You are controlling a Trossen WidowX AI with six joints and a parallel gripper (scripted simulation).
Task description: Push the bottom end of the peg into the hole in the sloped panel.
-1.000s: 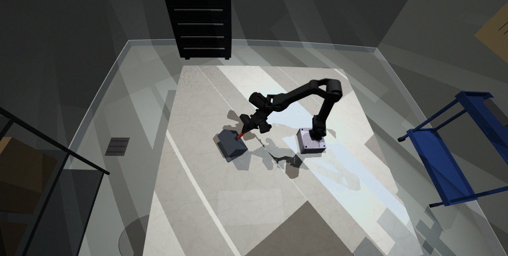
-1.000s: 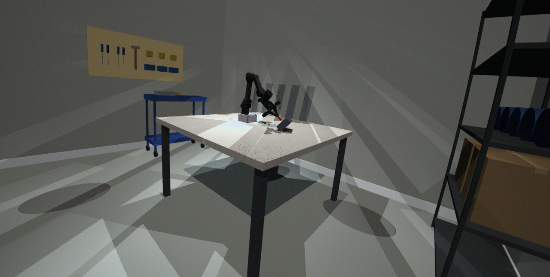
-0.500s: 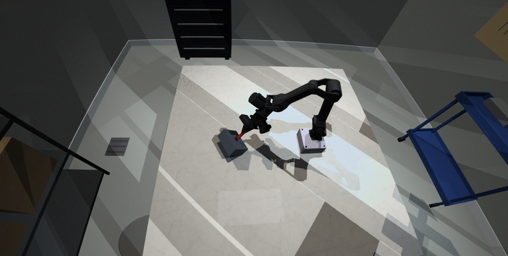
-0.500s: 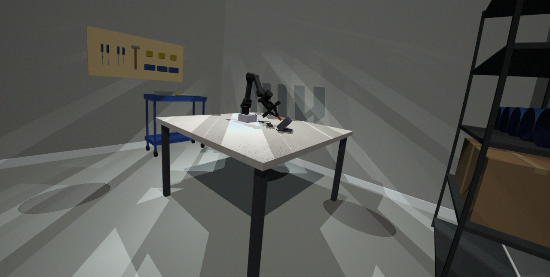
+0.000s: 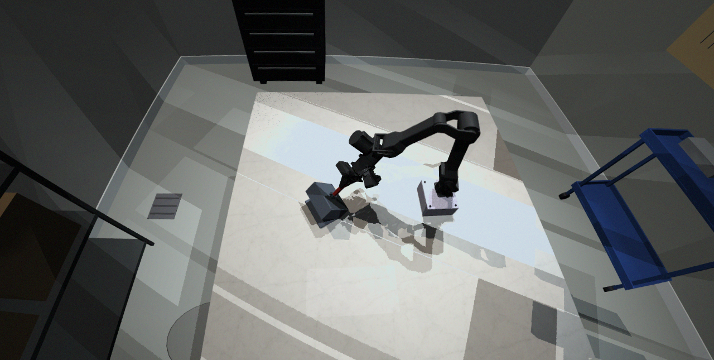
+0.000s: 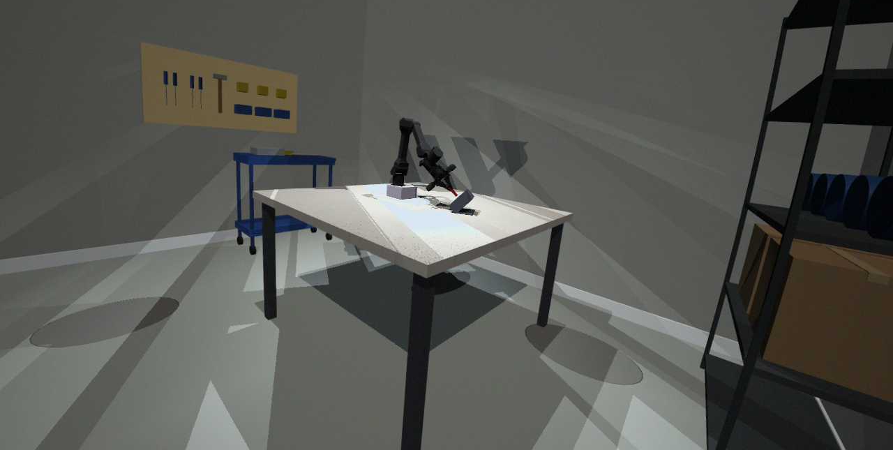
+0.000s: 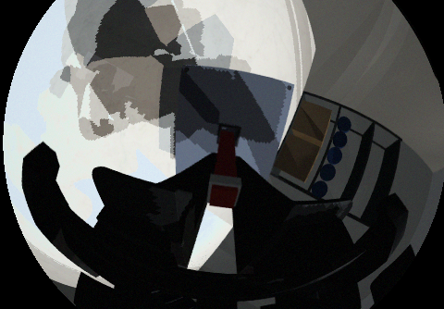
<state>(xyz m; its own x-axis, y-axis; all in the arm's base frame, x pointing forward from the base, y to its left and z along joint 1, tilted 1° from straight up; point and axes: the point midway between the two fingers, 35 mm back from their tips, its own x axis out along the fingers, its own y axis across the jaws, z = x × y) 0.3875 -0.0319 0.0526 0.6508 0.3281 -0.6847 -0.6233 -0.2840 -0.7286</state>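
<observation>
Right now the sloped panel is 5 cm ahead of my gripper tip, 3 cm to the left of it and 5 cm below it. From my gripper tip the other things lie so: red peg 1 cm behind, 1 cm above.
</observation>
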